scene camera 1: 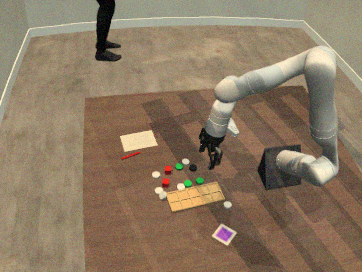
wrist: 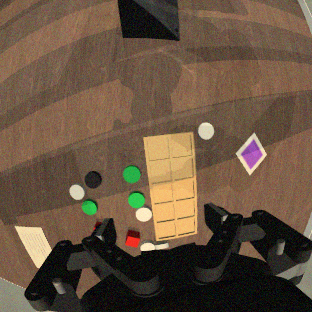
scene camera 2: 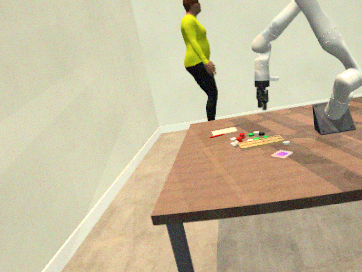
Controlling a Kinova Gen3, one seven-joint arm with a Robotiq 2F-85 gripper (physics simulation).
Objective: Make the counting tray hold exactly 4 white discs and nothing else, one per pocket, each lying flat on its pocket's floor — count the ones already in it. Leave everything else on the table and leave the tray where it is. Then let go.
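The wooden counting tray [scene camera 1: 200, 196] [scene camera 2: 261, 142] [wrist: 160, 150] lies on the table, its visible pockets empty. Several white discs lie outside it: one [scene camera 1: 227, 205] [scene camera 2: 286, 143] [wrist: 206, 131] off its end nearer the robot base, one [scene camera 1: 181, 186] [wrist: 143, 214] by its long side, one [scene camera 1: 185, 161] [wrist: 76, 192] beyond the green discs, one [scene camera 1: 156, 174] farther left, and a pair [scene camera 1: 159, 190] [scene camera 1: 163, 195] close to its left end. The gripper partly hides this pair in the wrist view; whether one leans is unclear. My gripper [scene camera 1: 215, 164] [scene camera 2: 263, 106] [wrist: 159, 221] is open and empty, high above the table.
Three green discs [scene camera 1: 179, 166] [scene camera 1: 188, 183] [scene camera 1: 200, 181], a black disc [scene camera 1: 193, 167] [wrist: 93, 179] and two red cubes [scene camera 1: 168, 170] [scene camera 1: 165, 182] lie beside the tray. A paper sheet [scene camera 1: 139, 141], a red pen [scene camera 1: 131, 156] and a purple-centred card [scene camera 1: 224, 234] [wrist: 251, 153] lie farther out.
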